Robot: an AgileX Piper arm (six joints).
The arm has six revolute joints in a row. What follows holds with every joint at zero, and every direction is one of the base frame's.
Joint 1 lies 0.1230 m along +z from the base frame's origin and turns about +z.
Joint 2 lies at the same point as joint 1 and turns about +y.
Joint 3 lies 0.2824 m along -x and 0.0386 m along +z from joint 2 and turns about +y.
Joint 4 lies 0.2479 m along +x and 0.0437 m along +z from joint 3 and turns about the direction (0.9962, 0, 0.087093).
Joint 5 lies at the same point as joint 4 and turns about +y.
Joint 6 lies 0.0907 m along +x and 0.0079 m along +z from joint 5 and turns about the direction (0.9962, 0, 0.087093).
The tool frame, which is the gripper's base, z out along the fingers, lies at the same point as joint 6; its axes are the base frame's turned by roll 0.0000, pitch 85.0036 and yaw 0.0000 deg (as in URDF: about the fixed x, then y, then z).
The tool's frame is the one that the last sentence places.
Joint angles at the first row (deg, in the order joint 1, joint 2, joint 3, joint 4, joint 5, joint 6):
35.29 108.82 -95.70 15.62 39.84 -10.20
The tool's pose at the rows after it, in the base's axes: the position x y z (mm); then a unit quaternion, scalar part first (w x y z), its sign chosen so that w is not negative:
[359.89 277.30 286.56 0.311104 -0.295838 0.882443 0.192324]
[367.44 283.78 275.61 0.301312 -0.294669 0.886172 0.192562]
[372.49 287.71 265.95 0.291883 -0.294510 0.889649 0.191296]
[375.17 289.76 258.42 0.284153 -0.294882 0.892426 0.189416]
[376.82 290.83 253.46 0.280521 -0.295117 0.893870 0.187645]
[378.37 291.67 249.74 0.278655 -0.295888 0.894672 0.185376]
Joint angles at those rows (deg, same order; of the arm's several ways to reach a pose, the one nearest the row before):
35.64 112.31 -98.59 15.39 40.34 -9.48
35.70 115.01 -100.63 15.62 40.80 -9.25
35.70 116.95 -101.85 15.74 41.22 -9.17
35.70 118.15 -102.32 15.76 41.47 -9.15
35.70 118.85 -102.48 15.69 41.41 -9.15
35.70 119.43 -102.68 15.49 41.33 -9.15

